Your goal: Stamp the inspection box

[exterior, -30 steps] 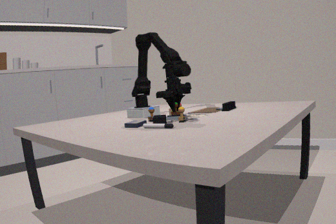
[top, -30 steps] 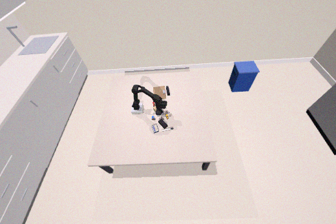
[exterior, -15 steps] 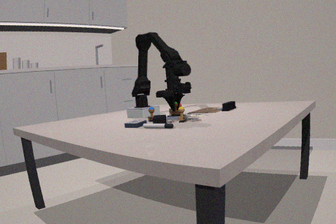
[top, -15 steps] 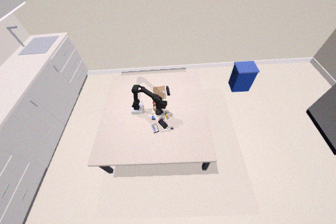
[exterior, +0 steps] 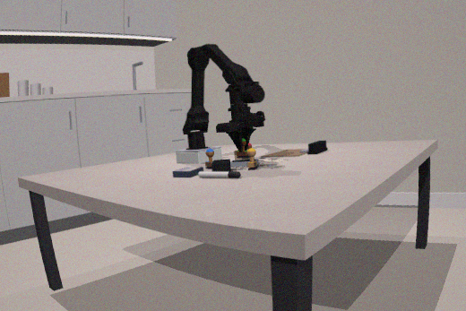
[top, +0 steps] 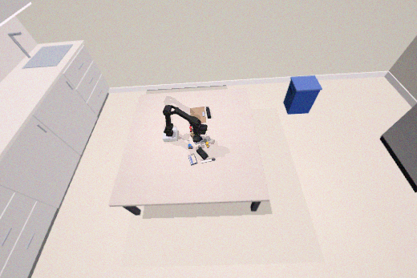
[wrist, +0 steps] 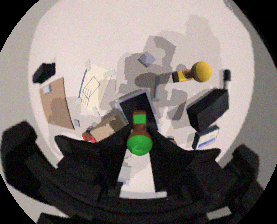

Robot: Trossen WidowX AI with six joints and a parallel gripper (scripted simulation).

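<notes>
The ink pad lies 4 cm below my gripper tip. The rest, counted from my gripper tip: green-knobbed stamp: right at my gripper tip; blue-knobbed stamp: 7 cm behind, 9 cm to the right, 3 cm below; yellow-knobbed stamp: 9 cm ahead, 7 cm to the right, 3 cm below.
</notes>
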